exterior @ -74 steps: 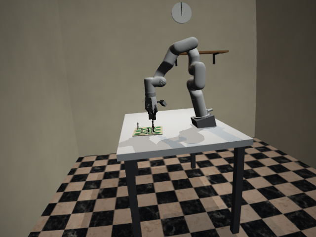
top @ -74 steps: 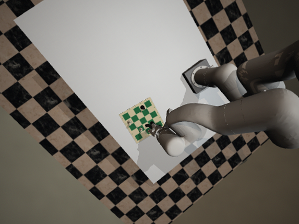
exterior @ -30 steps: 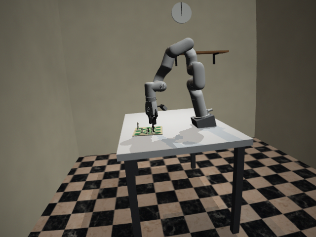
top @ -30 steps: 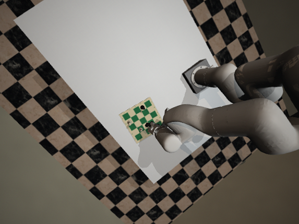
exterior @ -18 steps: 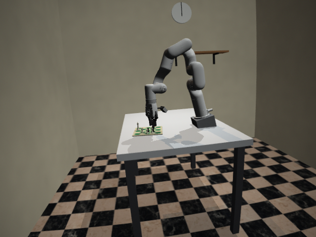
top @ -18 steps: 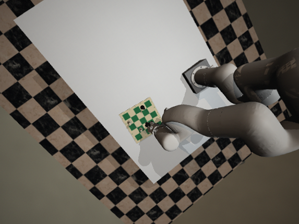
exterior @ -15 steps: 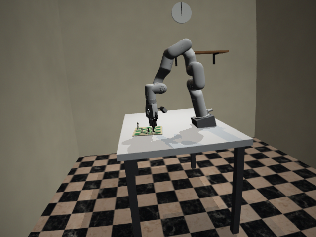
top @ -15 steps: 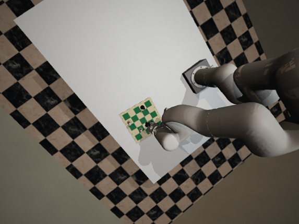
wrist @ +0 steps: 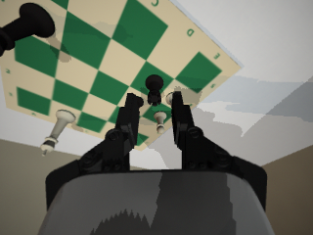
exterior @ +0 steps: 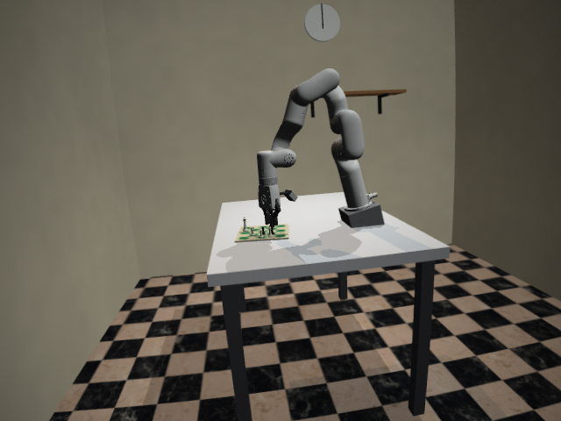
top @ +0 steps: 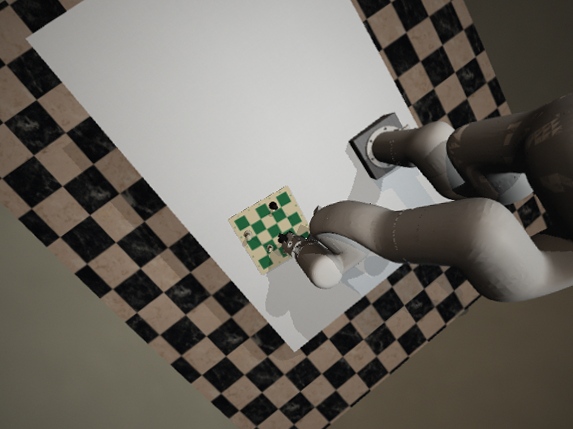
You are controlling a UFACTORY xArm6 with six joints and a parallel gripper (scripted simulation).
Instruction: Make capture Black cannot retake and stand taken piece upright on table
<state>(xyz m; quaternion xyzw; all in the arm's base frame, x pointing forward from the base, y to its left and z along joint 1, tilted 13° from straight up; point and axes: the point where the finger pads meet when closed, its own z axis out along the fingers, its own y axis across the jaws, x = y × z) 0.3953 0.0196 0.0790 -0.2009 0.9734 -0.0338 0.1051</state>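
Right now my hand is 50 mm above the black pawn, 40 mm short of it and 10 mm to the left of it. The rest, counted from my hand: green-and-cream chessboard: 60 mm below, 50 mm to the right, 30 mm ahead; white pawn: 50 mm below, 50 mm ahead, 30 mm to the left; tall black piece: 110 mm to the right, 30 mm below, 20 mm behind.
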